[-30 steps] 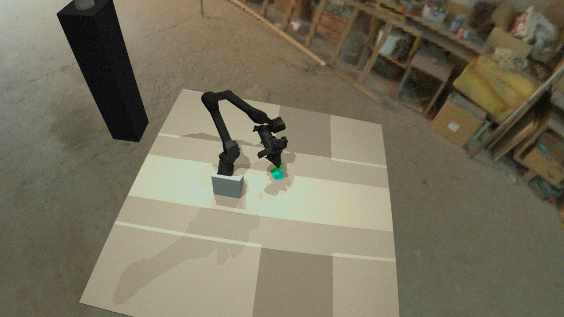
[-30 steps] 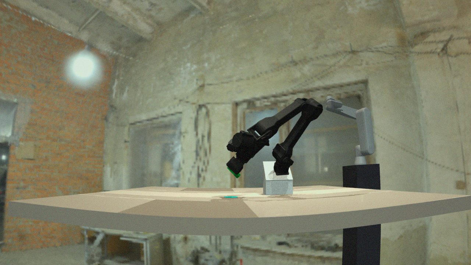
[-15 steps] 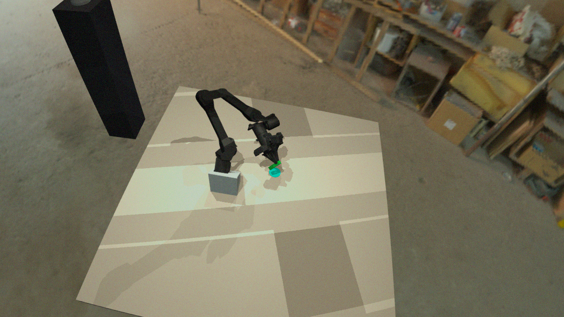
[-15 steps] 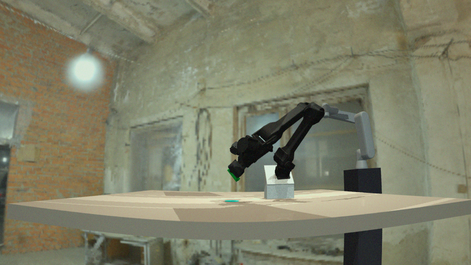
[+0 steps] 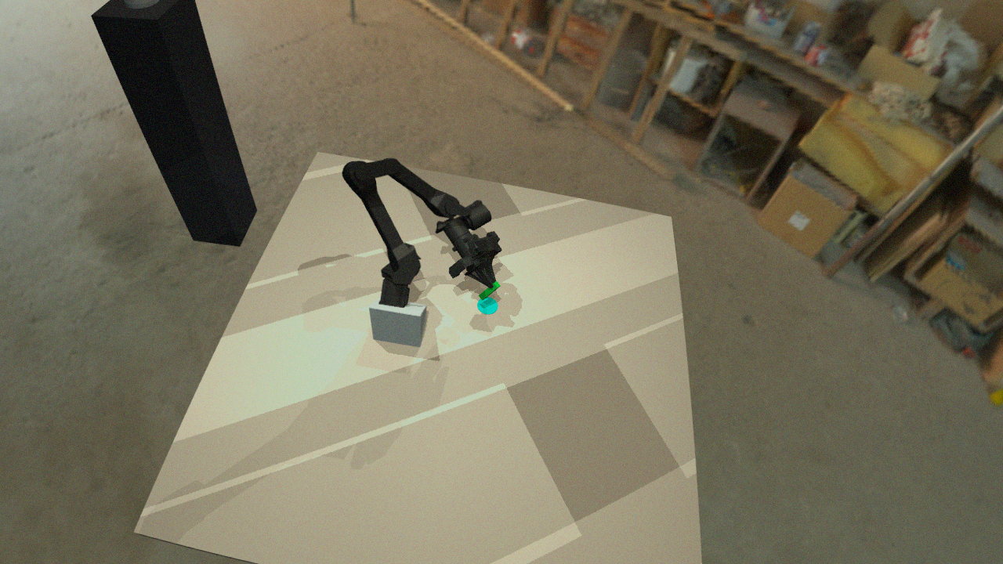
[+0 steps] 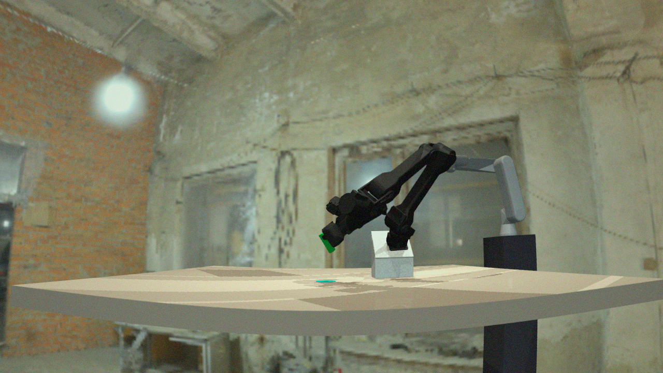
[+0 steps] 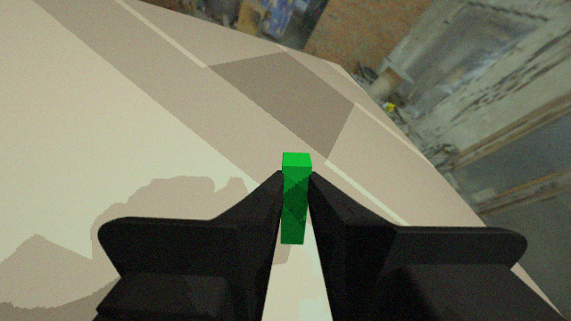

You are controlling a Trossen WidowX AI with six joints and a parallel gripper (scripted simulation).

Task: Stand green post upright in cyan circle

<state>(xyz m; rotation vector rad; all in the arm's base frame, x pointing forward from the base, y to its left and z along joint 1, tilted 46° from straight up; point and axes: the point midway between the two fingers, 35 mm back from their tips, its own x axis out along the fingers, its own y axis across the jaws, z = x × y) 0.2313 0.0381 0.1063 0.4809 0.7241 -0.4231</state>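
My gripper tip is now 14 cm above the cyan circle and 3 cm to the right of it. The rest, counted from my gripper tip: green post (2 cm below, 1 cm behind).
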